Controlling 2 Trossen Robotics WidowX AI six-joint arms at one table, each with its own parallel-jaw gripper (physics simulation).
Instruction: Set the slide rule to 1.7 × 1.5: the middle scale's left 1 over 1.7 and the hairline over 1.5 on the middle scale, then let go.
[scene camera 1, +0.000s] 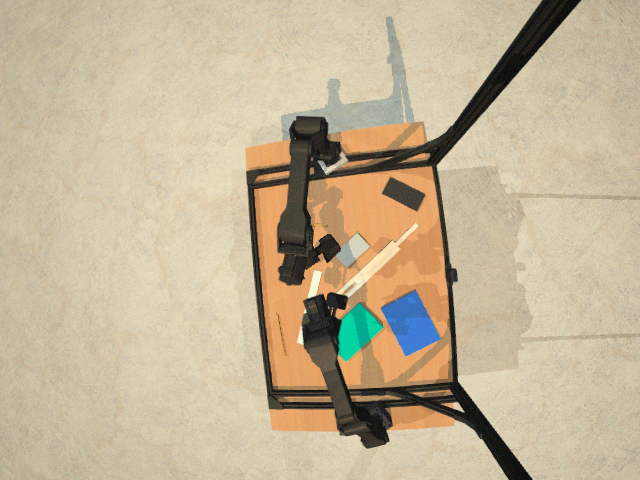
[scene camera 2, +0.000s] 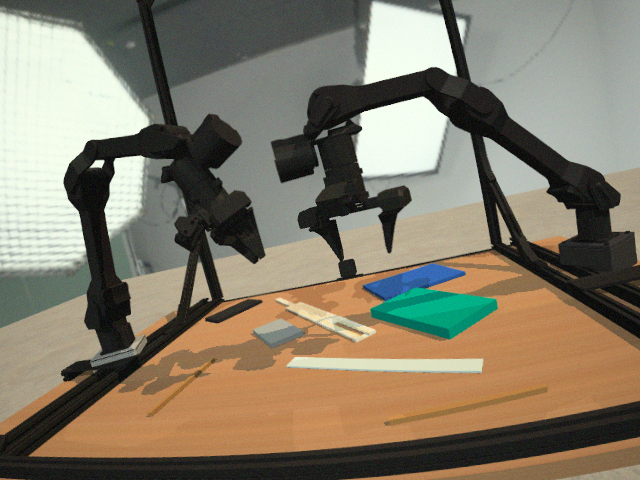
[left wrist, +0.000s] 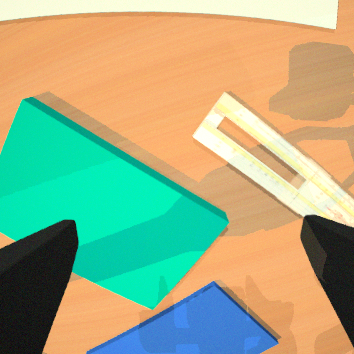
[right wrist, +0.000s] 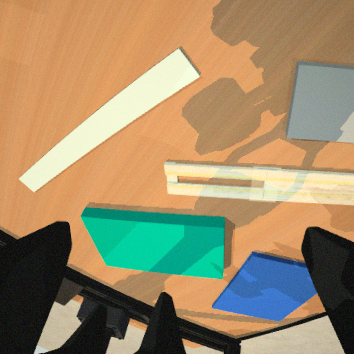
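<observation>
The cream slide rule (scene camera 1: 379, 262) (scene camera 2: 323, 317) (left wrist: 250, 165) (right wrist: 300, 188) lies flat and diagonal on the table. Its middle scale (scene camera 1: 408, 234) (scene camera 2: 282, 301) sticks out at the upper right end in scene camera 1, and an open slot shows at the other end. A faint clear cursor (right wrist: 257, 183) seems to sit near the slot's inner end; its hairline and the numbers are unreadable. My left gripper (scene camera 2: 364, 255) (left wrist: 191, 230) is open and empty, above the table near the rule's slotted end. My right gripper (scene camera 2: 258, 258) (right wrist: 190, 237) is open and empty, higher above the table.
A green block (scene camera 1: 361, 330) (scene camera 2: 433, 308) and a blue slab (scene camera 1: 410, 322) (scene camera 2: 416, 280) lie beside the rule's slotted end. A grey block (scene camera 1: 353, 250) (scene camera 2: 278, 332), a white strip (scene camera 2: 385, 364) (right wrist: 112, 118), a black slab (scene camera 1: 403, 194) and two thin sticks (scene camera 2: 180, 387) (scene camera 2: 465, 406) lie around.
</observation>
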